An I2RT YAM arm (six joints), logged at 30 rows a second.
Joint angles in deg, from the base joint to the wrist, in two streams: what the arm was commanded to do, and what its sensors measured. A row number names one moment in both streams.
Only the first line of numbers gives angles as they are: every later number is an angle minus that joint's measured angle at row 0.
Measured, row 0:
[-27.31 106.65 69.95 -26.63 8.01 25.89]
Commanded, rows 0 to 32:
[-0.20 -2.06 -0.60 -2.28 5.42 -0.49]
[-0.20 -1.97 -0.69 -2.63 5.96 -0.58]
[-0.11 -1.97 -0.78 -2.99 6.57 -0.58]
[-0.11 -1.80 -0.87 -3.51 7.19 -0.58]
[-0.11 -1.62 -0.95 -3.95 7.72 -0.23]
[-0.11 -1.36 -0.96 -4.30 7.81 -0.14]
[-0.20 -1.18 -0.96 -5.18 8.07 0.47]
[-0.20 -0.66 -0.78 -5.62 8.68 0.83]
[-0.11 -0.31 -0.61 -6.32 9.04 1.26]
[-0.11 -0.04 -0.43 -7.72 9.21 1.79]
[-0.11 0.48 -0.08 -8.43 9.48 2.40]
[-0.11 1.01 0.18 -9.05 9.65 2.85]
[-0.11 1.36 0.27 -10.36 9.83 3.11]
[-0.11 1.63 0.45 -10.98 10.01 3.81]
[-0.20 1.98 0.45 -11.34 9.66 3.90]
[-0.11 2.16 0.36 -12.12 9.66 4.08]
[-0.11 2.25 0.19 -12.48 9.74 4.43]
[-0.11 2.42 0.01 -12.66 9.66 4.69]
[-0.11 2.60 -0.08 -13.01 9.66 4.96]
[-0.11 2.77 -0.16 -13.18 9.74 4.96]
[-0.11 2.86 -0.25 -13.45 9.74 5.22]
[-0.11 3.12 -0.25 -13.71 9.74 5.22]
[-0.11 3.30 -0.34 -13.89 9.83 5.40]
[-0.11 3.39 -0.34 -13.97 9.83 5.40]
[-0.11 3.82 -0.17 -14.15 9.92 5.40]
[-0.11 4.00 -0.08 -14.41 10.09 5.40]
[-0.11 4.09 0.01 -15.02 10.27 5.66]
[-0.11 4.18 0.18 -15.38 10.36 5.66]
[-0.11 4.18 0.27 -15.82 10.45 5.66]
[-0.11 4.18 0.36 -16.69 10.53 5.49]
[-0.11 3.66 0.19 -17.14 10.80 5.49]
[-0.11 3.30 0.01 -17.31 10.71 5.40]
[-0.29 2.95 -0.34 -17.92 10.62 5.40]
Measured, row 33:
[0.28 1.40 1.51 -9.84 10.25 3.39]
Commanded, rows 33 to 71:
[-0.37 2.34 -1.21 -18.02 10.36 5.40]
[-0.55 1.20 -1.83 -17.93 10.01 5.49]
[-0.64 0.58 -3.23 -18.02 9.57 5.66]
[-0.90 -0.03 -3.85 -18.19 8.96 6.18]
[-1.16 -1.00 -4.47 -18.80 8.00 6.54]
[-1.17 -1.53 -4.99 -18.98 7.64 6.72]
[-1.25 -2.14 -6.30 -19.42 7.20 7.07]
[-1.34 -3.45 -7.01 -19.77 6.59 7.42]
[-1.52 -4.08 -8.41 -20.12 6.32 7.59]
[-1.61 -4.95 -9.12 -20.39 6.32 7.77]
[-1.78 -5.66 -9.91 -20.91 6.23 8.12]
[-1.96 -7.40 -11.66 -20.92 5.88 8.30]
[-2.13 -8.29 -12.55 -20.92 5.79 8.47]
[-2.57 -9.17 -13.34 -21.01 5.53 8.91]
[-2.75 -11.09 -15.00 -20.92 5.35 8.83]
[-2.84 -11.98 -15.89 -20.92 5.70 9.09]
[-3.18 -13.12 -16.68 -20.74 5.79 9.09]
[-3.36 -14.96 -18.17 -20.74 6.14 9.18]
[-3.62 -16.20 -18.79 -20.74 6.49 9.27]
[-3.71 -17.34 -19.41 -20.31 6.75 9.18]
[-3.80 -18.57 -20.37 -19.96 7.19 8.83]
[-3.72 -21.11 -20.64 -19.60 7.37 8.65]
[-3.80 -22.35 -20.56 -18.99 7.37 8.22]
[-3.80 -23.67 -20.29 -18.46 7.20 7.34]
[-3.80 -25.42 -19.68 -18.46 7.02 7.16]
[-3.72 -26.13 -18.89 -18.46 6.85 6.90]
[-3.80 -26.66 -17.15 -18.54 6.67 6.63]
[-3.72 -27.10 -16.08 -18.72 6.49 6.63]
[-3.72 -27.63 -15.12 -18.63 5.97 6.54]
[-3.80 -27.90 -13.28 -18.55 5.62 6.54]
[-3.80 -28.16 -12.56 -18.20 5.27 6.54]
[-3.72 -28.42 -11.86 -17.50 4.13 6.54]
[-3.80 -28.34 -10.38 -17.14 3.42 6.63]
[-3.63 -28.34 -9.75 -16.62 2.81 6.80]
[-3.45 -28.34 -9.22 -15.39 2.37 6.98]
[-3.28 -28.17 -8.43 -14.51 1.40 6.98]
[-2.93 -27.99 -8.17 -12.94 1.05 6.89]
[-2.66 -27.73 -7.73 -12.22 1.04 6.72]
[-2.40 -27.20 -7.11 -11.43 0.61 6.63]
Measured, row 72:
[-3.72 -26.80 -10.09 -15.81 4.31 7.10]
